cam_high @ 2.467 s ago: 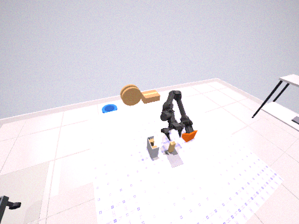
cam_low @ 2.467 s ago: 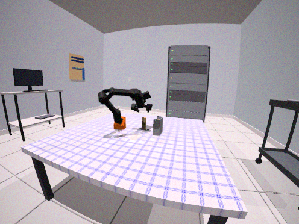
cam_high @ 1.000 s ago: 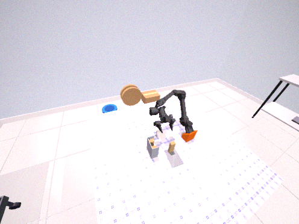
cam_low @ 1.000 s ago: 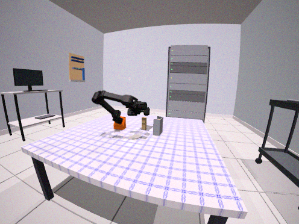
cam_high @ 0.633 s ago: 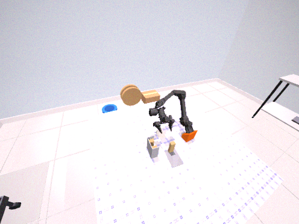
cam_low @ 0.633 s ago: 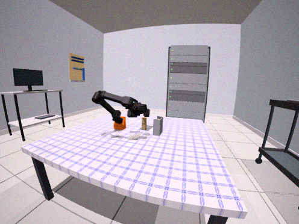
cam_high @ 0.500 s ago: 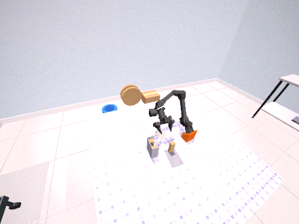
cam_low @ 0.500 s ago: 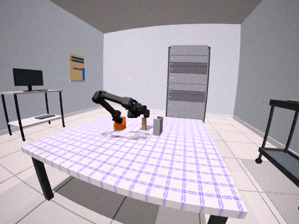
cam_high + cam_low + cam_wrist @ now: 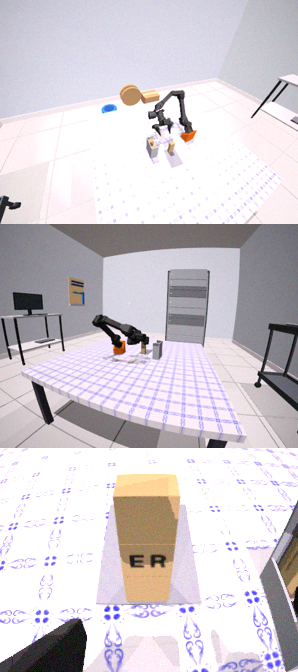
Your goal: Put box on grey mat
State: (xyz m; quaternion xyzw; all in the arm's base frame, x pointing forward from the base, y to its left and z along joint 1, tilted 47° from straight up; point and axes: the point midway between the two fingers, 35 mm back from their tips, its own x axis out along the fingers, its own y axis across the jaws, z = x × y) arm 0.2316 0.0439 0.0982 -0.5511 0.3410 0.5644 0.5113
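The tan box marked ER is 8 cm to the left of my gripper tip, 6 cm below it and 2 cm behind it. From my gripper tip the other things lie so: grey mat: 15 cm to the left, 12 cm below, 1 cm behind.
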